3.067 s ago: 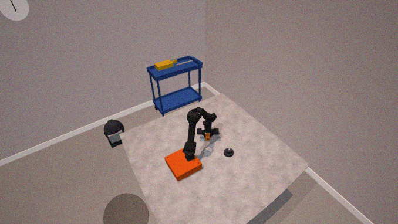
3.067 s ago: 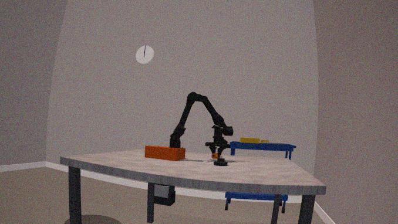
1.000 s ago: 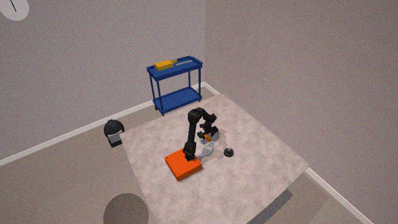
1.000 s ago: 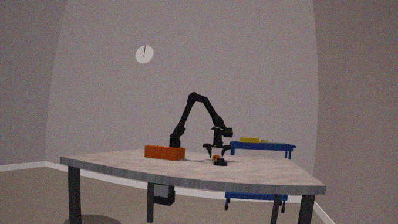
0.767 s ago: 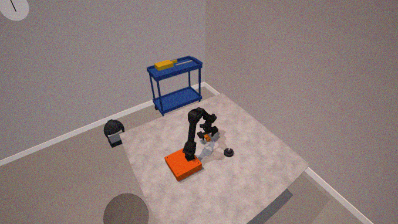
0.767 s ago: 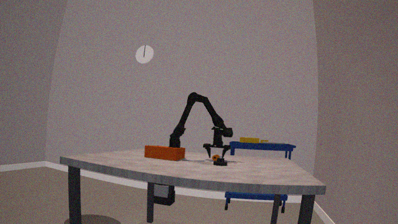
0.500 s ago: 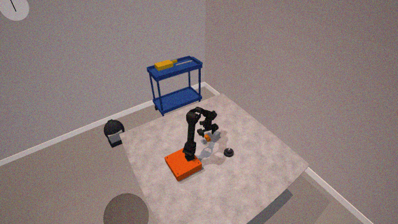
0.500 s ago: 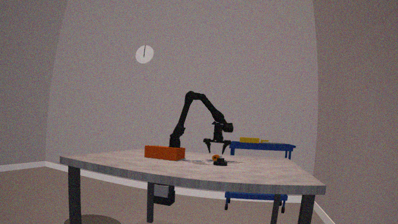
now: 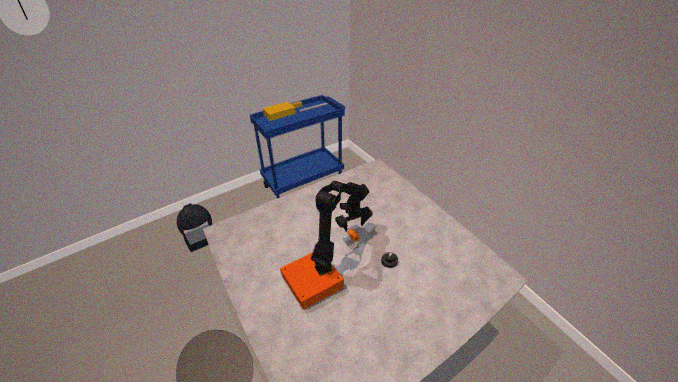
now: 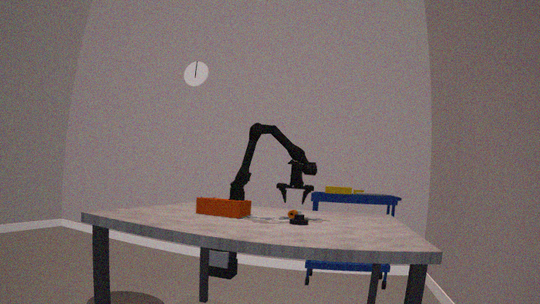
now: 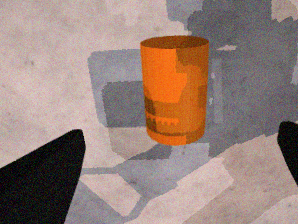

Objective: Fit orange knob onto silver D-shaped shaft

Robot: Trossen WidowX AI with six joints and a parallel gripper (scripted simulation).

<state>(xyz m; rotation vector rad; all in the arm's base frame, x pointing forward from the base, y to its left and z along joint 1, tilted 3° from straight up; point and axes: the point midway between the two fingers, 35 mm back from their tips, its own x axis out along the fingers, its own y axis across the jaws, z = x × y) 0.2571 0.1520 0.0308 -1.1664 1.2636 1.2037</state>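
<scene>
Right now my gripper tip is 5 cm above the orange knob and 1 cm to the right of it. Also, from my gripper tip: pedestal (23 cm to the right, 8 cm ahead, 4 cm below).
</scene>
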